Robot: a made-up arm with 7 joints.
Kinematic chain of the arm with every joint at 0, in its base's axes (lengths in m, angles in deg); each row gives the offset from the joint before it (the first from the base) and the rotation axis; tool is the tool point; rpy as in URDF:
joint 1: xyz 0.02 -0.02 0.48 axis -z
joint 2: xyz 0.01 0 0.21 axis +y
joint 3: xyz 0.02 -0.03 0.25 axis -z
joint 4: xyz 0.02 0 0.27 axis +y
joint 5: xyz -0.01 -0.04 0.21 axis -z
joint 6: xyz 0 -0.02 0.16 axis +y
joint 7: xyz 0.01 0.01 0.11 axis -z
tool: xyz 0 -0.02 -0.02 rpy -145.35 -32.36 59.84
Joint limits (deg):
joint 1: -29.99..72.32
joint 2: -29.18..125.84
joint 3: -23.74..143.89
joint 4: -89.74..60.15
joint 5: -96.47..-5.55
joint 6: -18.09..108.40
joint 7: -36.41..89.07
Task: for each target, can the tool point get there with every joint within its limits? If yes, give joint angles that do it. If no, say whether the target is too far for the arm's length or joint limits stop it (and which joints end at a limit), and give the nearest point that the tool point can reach.
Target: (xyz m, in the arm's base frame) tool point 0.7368 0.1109 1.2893
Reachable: yes | joints 2.68 45.03 115.53 -33.52 -38.94 16.05 -15.12
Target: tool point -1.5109 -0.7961 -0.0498
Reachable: no: too far | nearest point -0.2549 -0.6424 0.1720 | short by 1.285 m
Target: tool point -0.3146 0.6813 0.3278
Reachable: no: joint limits stop it (at a limit: joint 1, joint 2, joint 4, joint 5, joint 6) | nearest point 0.0953 0.4718 0.2914 | short by 0.462 m
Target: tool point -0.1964 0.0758 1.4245
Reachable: yes | joints 25.67 4.28 1.58 -69.92 -52.58 79.39 31.58
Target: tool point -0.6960 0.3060 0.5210
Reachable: no: joint limits stop it (at a limit: joint 2, joint 4, joint 5, joint 6) | nearest point -0.5150 0.2236 0.9032 | short by 0.431 m
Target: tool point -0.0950 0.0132 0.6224
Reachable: no: joint limits stop it (at a limit: joint 2, joint 4, joint 5, joint 6, joint 7) | nearest point -0.4680 0.1209 0.9886 | short by 0.534 m
